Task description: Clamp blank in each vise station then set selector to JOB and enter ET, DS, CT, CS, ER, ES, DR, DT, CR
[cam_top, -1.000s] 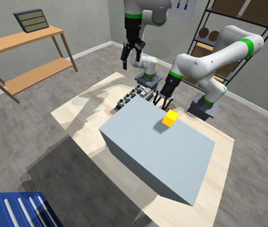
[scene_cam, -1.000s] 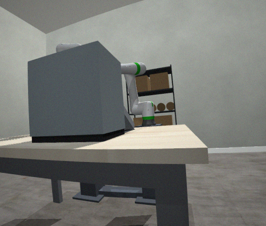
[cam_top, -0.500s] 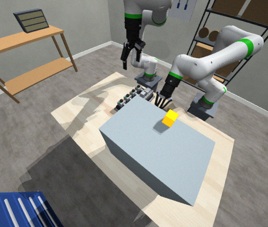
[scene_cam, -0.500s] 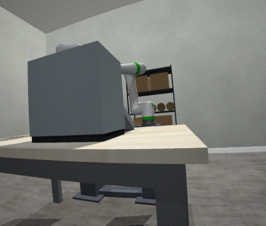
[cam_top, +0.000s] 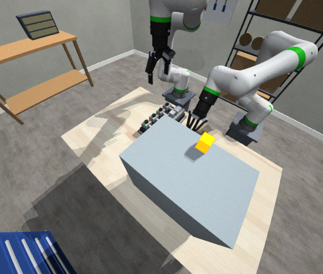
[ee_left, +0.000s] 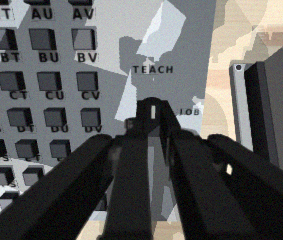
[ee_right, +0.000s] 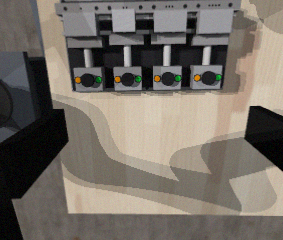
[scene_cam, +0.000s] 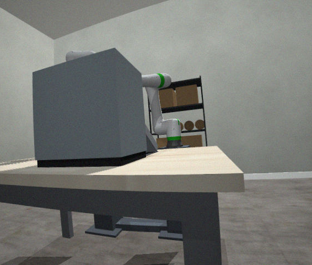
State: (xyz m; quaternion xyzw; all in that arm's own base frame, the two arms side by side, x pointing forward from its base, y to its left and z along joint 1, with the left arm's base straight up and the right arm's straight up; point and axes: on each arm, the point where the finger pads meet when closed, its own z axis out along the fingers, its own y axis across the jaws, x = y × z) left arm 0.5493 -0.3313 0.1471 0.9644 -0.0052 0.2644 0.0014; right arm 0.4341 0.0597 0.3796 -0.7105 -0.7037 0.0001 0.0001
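The selector is 2 cm ahead of my left hand and 2 cm below it. The rest, counted from my left hand: key: 1 cm behind, 13 cm to the left, 5 cm below; then key panel: 5 cm ahead, 11 cm to the left, 7 cm below.
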